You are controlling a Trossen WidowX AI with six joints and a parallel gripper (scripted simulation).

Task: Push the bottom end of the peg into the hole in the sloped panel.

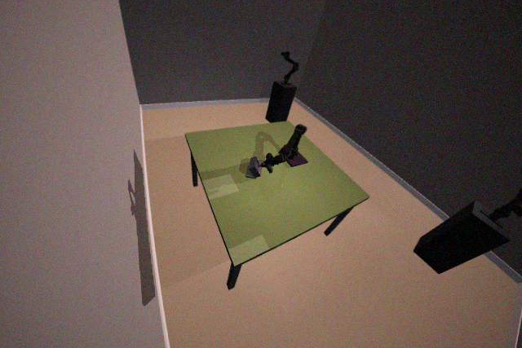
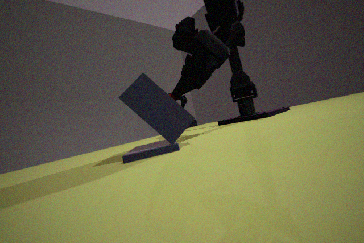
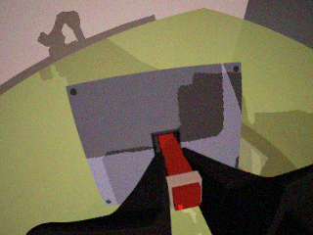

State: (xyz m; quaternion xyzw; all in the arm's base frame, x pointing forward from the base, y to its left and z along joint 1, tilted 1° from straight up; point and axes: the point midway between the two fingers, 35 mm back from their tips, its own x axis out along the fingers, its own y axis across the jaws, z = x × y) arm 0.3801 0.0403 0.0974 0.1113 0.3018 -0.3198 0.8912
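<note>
Now: the red square peg 1 cm behind my gripper tip, 1 cm to the left of it and 1 cm above it. Round my gripper tip: grey-blue sloped panel (3 cm ahead, 2 cm to the right, 3 cm below).
</note>
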